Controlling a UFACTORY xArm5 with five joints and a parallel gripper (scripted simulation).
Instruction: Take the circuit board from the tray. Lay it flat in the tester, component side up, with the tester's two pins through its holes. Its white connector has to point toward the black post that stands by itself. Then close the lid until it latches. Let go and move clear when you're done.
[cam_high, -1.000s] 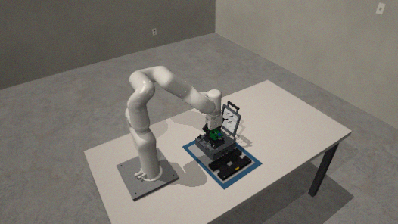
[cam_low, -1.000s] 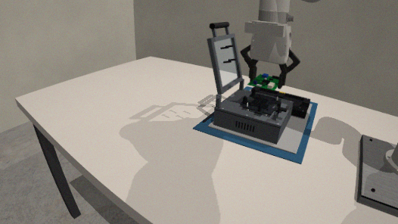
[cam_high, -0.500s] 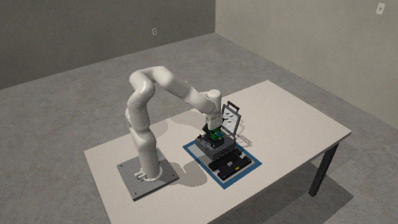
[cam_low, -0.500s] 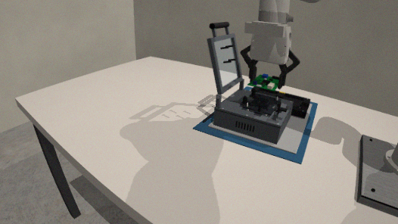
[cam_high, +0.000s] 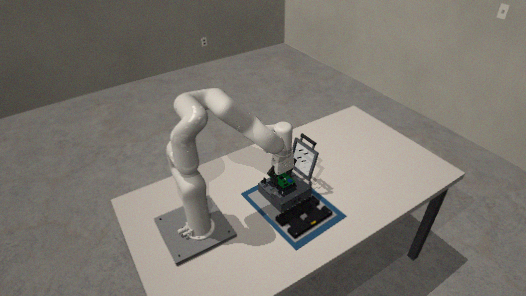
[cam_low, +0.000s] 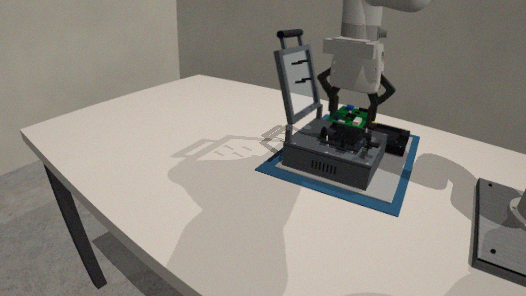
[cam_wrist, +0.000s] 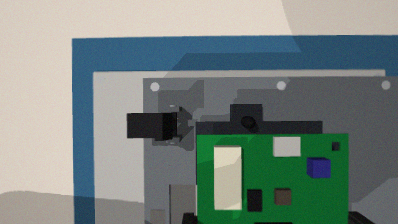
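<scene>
My hand is 50 mm above the dark nest, 10 mm to the right of it and 10 mm short of it. From my hand the other things lie so: green circuit board: right at my hand; tester lid: 130 mm ahead, 60 mm above, 10 mm to the left.
</scene>
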